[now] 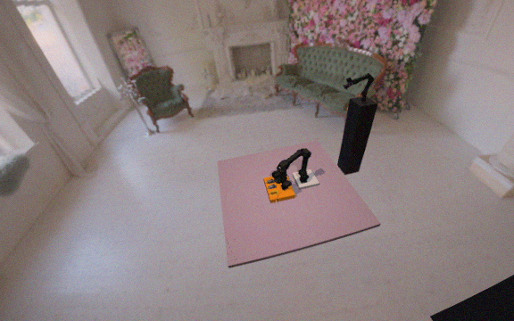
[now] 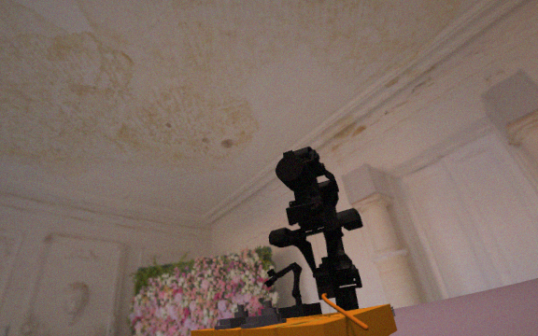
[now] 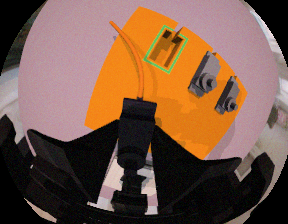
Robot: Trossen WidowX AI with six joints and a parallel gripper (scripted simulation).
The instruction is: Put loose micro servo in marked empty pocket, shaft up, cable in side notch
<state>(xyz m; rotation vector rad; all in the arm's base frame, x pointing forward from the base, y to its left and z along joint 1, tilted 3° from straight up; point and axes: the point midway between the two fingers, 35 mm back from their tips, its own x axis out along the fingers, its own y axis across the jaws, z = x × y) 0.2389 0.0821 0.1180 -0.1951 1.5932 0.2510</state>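
The orange deck lies 100 mm below my gripper tip, 70 mm to the right of it and 10 mm behind it.
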